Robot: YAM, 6 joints.
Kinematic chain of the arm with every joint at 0, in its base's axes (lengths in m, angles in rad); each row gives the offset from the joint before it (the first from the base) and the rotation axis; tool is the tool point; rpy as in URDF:
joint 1: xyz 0 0 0.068 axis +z
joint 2: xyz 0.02 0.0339 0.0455 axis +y
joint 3: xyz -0.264 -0.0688 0 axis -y
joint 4: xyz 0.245 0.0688 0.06 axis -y
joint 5: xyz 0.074 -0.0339 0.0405 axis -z
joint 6: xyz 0.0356 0 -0.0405 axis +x
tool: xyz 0 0 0 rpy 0 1.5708 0
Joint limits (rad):
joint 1: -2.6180..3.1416
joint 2: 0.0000..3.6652
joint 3: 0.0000..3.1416
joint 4: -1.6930..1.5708
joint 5: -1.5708..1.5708
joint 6: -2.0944..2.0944
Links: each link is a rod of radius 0.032 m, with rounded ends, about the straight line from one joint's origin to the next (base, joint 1, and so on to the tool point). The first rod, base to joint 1, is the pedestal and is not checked.
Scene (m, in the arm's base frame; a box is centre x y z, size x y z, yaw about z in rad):
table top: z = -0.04
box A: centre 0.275 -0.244 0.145 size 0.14 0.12 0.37 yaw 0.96
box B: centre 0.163 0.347 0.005 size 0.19 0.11 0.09 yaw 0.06
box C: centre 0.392 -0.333 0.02 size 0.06 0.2 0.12 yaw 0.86
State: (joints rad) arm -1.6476 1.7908 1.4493 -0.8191 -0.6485 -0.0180
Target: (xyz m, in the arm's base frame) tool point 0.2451 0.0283 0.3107
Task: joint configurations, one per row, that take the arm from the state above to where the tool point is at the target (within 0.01 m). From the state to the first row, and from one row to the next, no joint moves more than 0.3 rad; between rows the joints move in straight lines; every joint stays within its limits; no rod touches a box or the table.
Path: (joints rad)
1: -1.5094 1.5954 1.3918 -1.1004 -0.6082 -0.1849
2: -1.3711 1.3999 1.3343 -1.3817 -0.5679 -0.3519
3: -1.2329 1.2045 1.2768 -1.6630 -0.5276 -0.5188
4: -0.9846 1.2302 1.2651 -1.5438 -0.5870 -0.4187
5: -0.7362 1.2560 1.2533 -1.4246 -0.6464 -0.3185
6: -0.4879 1.2817 1.2416 -1.3054 -0.7058 -0.2183
7: -0.2395 1.3075 1.2298 -1.1862 -0.7652 -0.1182
8: 0.0088 1.3332 1.2181 -1.0670 -0.8245 -0.0180

